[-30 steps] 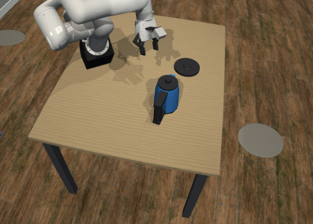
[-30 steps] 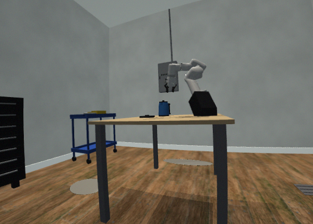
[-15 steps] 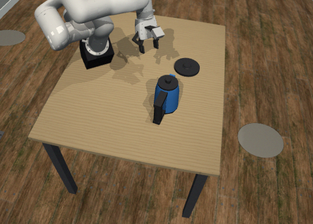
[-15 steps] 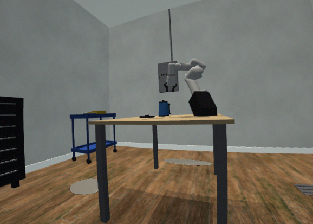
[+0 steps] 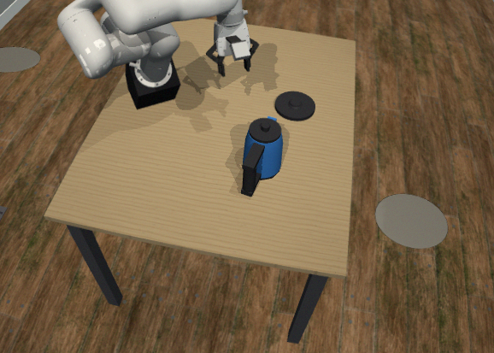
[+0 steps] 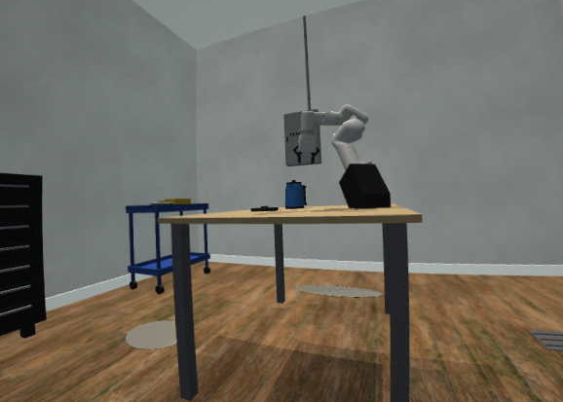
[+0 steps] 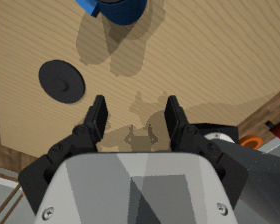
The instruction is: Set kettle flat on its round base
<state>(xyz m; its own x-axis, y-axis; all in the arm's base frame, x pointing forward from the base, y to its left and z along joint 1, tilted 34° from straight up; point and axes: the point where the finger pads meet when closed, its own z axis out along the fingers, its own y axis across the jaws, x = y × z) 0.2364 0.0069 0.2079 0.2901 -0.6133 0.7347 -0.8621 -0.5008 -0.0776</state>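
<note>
Now: hand 100 mm short of the blue kettle, 170 mm to the left of it and 190 mm above it. From my hand the other things lie so: round black base: 220 mm ahead, 160 mm to the left, 270 mm below.
</note>
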